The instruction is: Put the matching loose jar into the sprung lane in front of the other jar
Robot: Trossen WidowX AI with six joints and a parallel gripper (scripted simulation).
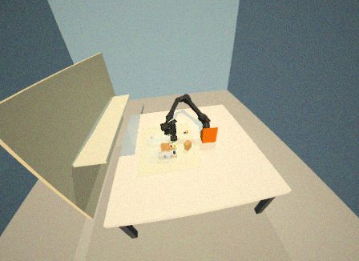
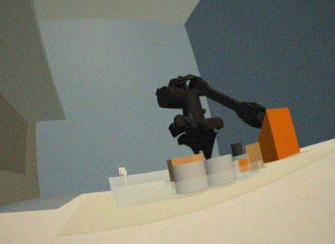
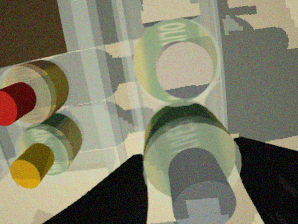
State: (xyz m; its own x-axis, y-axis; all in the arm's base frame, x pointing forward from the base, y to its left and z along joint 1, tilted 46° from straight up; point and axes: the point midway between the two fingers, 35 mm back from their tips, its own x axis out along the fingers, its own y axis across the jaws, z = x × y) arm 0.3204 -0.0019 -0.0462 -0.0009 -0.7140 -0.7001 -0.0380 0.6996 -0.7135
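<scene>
Now: gripper tip 12 cm past the tan box, 7 cm to the right of it and 2 cm above it. From my gripper tip the other things lie so: cream pusher plate 15 cm ahead, 3 cm to the right, 1 cm below; then shelf 51 cm ahead, 31 cm above, 4 cm to the left.
</scene>
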